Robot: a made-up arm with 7 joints.
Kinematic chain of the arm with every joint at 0, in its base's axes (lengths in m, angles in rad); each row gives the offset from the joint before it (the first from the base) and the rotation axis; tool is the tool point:
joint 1: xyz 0 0 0.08 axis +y
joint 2: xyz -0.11 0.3 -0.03 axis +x
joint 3: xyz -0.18 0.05 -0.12 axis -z
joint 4: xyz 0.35 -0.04 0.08 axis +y
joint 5: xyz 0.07 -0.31 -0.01 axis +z
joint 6: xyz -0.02 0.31 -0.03 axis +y
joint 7: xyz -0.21 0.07 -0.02 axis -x
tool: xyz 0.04 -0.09 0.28
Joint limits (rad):
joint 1: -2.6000..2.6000
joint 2: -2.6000..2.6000
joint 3: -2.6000..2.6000
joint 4: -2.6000..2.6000
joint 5: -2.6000..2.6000
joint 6: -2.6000..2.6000
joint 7: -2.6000..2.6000
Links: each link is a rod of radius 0.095 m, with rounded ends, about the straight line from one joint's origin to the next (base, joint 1, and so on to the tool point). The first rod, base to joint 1, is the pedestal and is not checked.
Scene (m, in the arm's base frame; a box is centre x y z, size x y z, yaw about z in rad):
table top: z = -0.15
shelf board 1: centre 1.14 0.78 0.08 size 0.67 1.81 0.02 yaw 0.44
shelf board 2: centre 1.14 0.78 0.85 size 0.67 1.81 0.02 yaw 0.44
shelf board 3: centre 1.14 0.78 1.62 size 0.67 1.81 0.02 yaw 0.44
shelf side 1: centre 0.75 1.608 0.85 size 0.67 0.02 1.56 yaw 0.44
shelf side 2: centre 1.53 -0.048 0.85 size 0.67 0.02 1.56 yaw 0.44
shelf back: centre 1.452 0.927 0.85 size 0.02 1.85 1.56 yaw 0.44
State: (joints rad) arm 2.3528 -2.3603 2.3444 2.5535 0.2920 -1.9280 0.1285
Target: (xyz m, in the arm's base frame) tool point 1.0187 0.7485 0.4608
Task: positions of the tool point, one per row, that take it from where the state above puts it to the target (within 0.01 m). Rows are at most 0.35 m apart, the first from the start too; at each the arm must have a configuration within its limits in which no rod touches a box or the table.
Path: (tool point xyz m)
1: 0.3303 0.6341 0.4275
2: 0.2835 0.5467 0.2771
3: 0.1868 0.4429 0.2283
4: 0.0756 0.3951 0.2850
5: 0.0070 0.4472 0.4076
6: 0.0352 0.5910 0.5323
7: 0.1857 0.7672 0.6016
8: 0.4410 0.8913 0.5920
9: 0.7440 0.8923 0.5262
10: 1.0187 0.7485 0.4608

